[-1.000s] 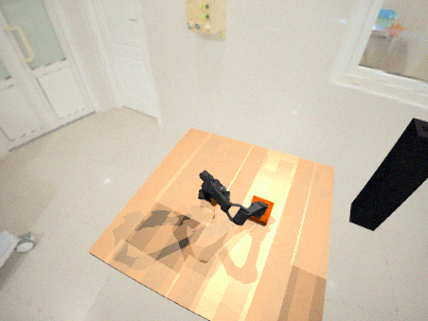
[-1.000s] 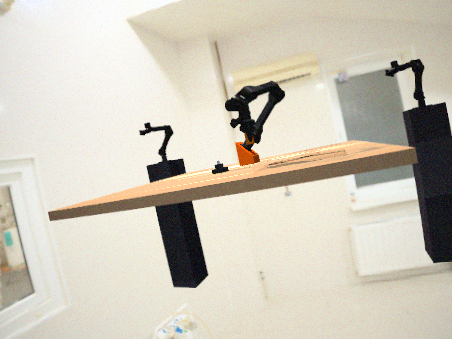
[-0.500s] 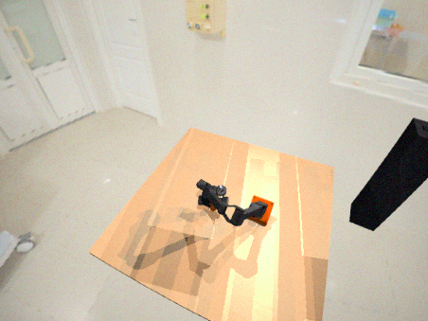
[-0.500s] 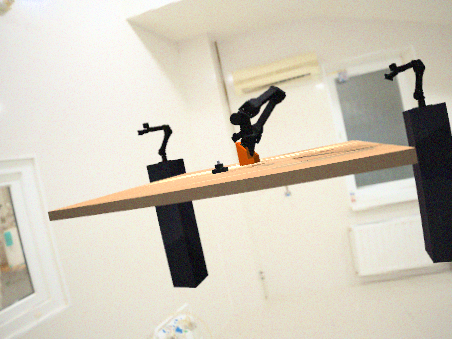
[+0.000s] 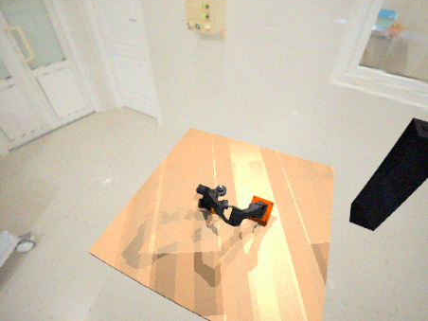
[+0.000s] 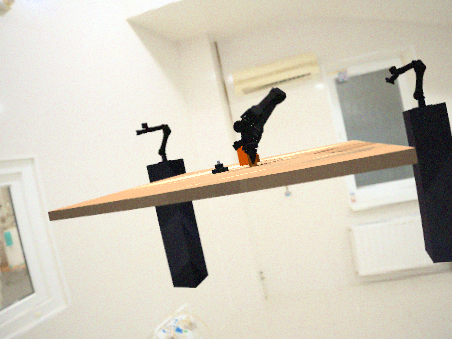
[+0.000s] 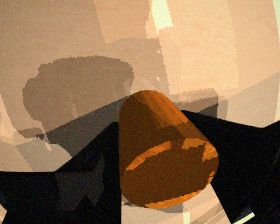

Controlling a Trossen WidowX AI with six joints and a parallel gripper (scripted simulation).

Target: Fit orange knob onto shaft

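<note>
Now: the orange knob 30 mm above my gripper tip. Also, from my gripper tip: dark round pedestal 30 mm ahead, 170 mm to the right, 20 mm above.
</note>
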